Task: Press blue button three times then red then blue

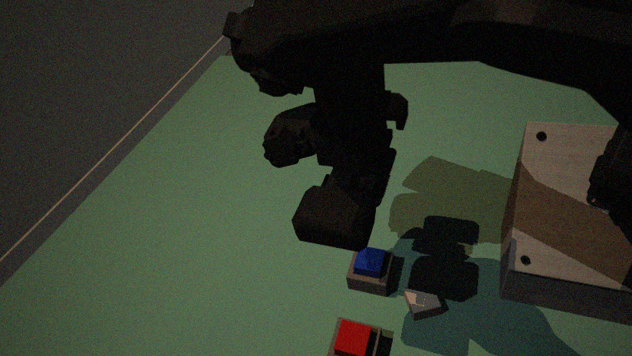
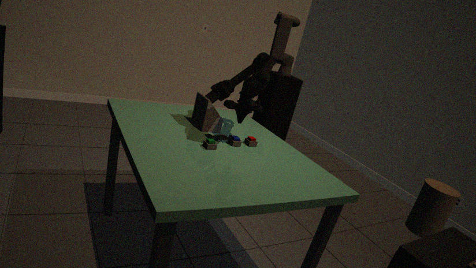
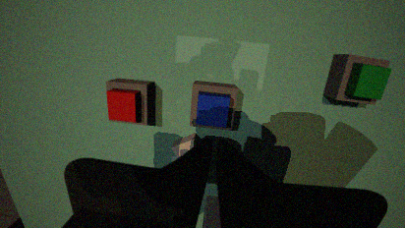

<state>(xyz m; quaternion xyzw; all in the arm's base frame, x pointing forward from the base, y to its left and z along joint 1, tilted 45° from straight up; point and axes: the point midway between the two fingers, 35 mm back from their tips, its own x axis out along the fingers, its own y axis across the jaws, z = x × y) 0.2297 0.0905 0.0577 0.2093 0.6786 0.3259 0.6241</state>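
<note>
Right now my gripper tip is 2 cm past the red button, 10 cm to the right of it and 8 cm above it. The rest, counted from my gripper tip: block: 7 cm behind, 2 cm to the left, 10 cm below; blue button: 8 cm below; green button: 7 cm ahead, 15 cm to the right, 8 cm below.
</note>
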